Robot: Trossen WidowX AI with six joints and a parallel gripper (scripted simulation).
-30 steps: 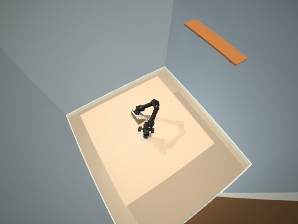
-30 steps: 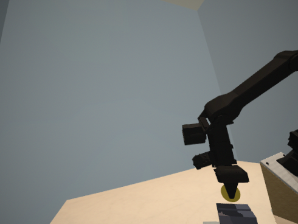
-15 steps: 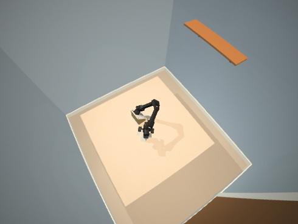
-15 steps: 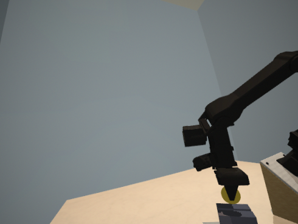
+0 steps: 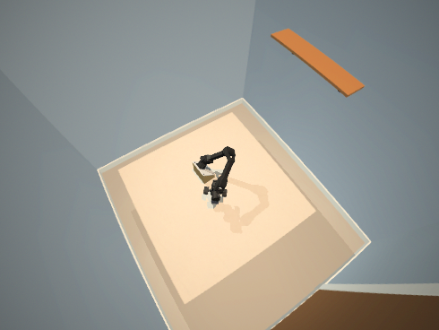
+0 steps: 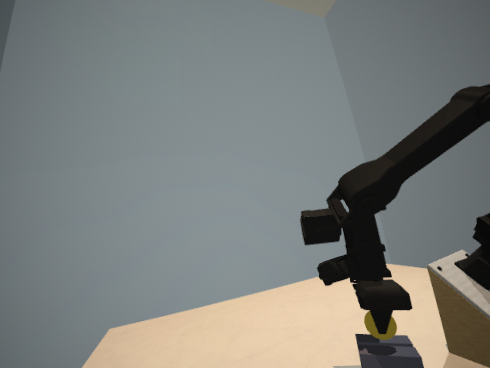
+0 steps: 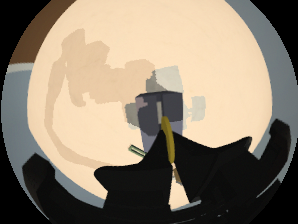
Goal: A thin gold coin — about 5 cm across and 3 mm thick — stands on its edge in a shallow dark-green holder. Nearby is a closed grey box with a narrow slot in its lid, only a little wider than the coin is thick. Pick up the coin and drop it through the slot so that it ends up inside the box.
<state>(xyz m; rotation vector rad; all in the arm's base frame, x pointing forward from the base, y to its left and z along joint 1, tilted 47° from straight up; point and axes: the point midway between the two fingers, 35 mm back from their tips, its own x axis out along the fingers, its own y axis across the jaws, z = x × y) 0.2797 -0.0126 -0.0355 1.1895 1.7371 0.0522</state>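
The coin lies 10 mm above my gripper tip.
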